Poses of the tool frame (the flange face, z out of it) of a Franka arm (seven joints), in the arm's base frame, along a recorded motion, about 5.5 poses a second.
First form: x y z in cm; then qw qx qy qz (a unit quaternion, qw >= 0).
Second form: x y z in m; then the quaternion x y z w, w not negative. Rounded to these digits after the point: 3 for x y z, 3 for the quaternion.
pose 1, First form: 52.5, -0.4, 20.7, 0.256, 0.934, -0.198, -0.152
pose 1, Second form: 0.525, -0.004, 0.207, 0.934, -0.198, -0.152, 0.256
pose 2, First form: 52.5, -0.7, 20.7, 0.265, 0.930, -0.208, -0.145
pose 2, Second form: 0.525, -0.007, 0.207, 0.930, -0.208, -0.145, 0.265
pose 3, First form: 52.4, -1.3, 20.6, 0.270, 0.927, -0.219, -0.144
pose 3, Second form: 0.524, -0.013, 0.206, 0.927, -0.219, -0.144, 0.270
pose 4, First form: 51.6, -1.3, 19.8, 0.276, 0.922, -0.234, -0.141
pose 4, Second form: 0.516, -0.013, 0.198, 0.922, -0.234, -0.141, 0.276
